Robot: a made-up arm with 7 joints. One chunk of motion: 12 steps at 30 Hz.
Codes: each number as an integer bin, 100 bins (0 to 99) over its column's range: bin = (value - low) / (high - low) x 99, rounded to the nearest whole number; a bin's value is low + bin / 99 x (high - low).
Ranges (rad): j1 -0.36..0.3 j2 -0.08..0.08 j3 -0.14..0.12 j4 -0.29..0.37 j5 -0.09..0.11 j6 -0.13..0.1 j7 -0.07..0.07
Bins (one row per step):
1: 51 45 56 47 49 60 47
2: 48 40 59 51 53 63 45
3: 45 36 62 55 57 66 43
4: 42 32 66 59 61 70 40
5: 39 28 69 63 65 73 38
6: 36 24 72 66 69 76 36
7: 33 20 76 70 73 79 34
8: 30 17 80 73 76 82 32
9: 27 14 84 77 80 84 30
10: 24 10 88 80 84 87 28
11: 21 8 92 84 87 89 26
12: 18 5 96 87 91 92 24
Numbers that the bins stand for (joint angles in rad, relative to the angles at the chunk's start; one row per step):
1: -0.0200 -0.0073 0.0071 0.0233 0.0090 0.0094 -0.0035
2: -0.0400 -0.0154 0.0149 0.0500 0.0171 0.0164 -0.0064
3: -0.0600 -0.0218 0.0228 0.0767 0.0252 0.0233 -0.0092
4: -0.0800 -0.0283 0.0333 0.1033 0.0332 0.0326 -0.0134
5: -0.1000 -0.0347 0.0412 0.1300 0.0413 0.0396 -0.0163
6: -0.1200 -0.0412 0.0491 0.1500 0.0494 0.0466 -0.0191
7: -0.1400 -0.0477 0.0596 0.1767 0.0575 0.0535 -0.0219
8: -0.1600 -0.0525 0.0701 0.1967 0.0635 0.0605 -0.0247
9: -0.1800 -0.0574 0.0806 0.2233 0.0716 0.0652 -0.0276
10: -0.2000 -0.0638 0.0911 0.2433 0.0797 0.0721 -0.0304
11: -0.2200 -0.0671 0.1016 0.2700 0.0858 0.0768 -0.0332
12: -0.2400 -0.0719 0.1121 0.2900 0.0938 0.0837 -0.0361

